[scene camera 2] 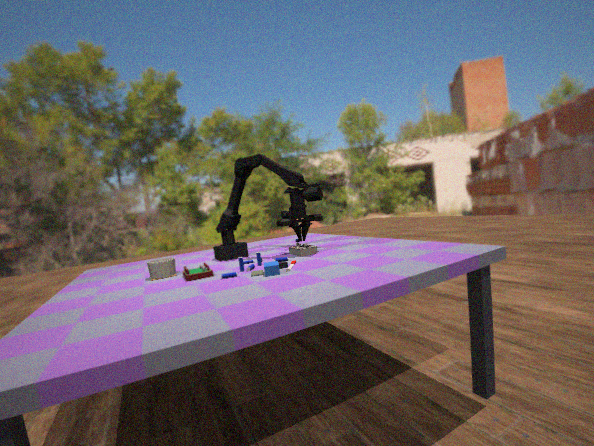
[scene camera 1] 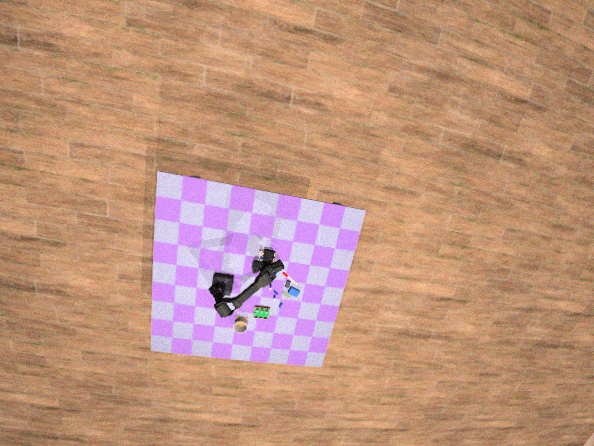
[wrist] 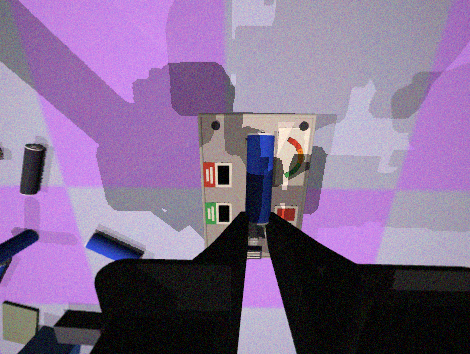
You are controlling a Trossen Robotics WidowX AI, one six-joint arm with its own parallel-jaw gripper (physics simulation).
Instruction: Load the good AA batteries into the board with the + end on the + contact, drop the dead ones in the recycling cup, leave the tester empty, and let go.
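Places are measured from the arm's base along level axes (x ahead, y left, z up), in centimetres.
Pixels of known places: gripper, between the fingertips: [scene camera 2: 302, 241] [scene camera 1: 267, 258] [wrist: 256, 218]; arm's base, origin of its link: [scene camera 2: 229, 244] [scene camera 1: 219, 285].
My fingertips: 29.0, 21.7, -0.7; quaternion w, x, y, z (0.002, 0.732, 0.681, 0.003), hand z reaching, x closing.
For each thing: its top centre in the pictures, then the offset to it from my fingertips, as dx, dy, dz.
- grey tester, centre of its top: [wrist: 255, 204] [scene camera 2: 302, 243] -0.5, +0.0, -0.9
- dark battery, centre of its top: [wrist: 24, 171] -2.7, -18.1, -4.1
- green board, centre of its top: [scene camera 2: 196, 265] [scene camera 1: 261, 314] -0.3, -42.9, -1.4
- recycling cup, centre of its top: [scene camera 2: 160, 260] [scene camera 1: 240, 327] -13.9, -52.7, +0.8
- blue block, centre of its top: [scene camera 2: 271, 263] [scene camera 1: 293, 292] +20.3, -24.3, -2.2
- pale flat piece, centre of its top: [wrist: 19, 326] [scene camera 2: 257, 272] +15.8, -27.5, -4.9
- red-and-white object, centre of its top: [scene camera 2: 291, 263] [scene camera 1: 290, 279] +17.0, -15.6, -4.4
My gripper [scene camera 2: 301, 240] [wrist: 256, 218] is shut on a blue battery [wrist: 259, 175] and holds it lengthwise over the grey tester [scene camera 2: 303, 251] [wrist: 222, 145]; whether it touches the tester's contacts is unclear. Its + end cannot be made out. The tester's coloured dial shows right of the battery. A blue battery [wrist: 114, 246], a dark battery [wrist: 33, 169] and another blue battery [wrist: 17, 245] are left of the tester in the wrist view. One blue battery [scene camera 2: 229, 275] lies near the board. The green board [scene camera 1: 261, 312] [scene camera 2: 198, 272] with red-brown edges stands beside the recycling cup [scene camera 1: 240, 325] [scene camera 2: 162, 269].
A blue block [scene camera 1: 293, 291] [scene camera 2: 271, 269] and a pale flat piece [scene camera 2: 257, 273] [wrist: 20, 322] lie among the batteries. A red-and-white object [scene camera 1: 285, 274] [scene camera 2: 293, 263] lies between them and the tester. The arm's base [scene camera 2: 230, 251] stands on the checkered table [scene camera 1: 170, 186] [scene camera 2: 265, 325].
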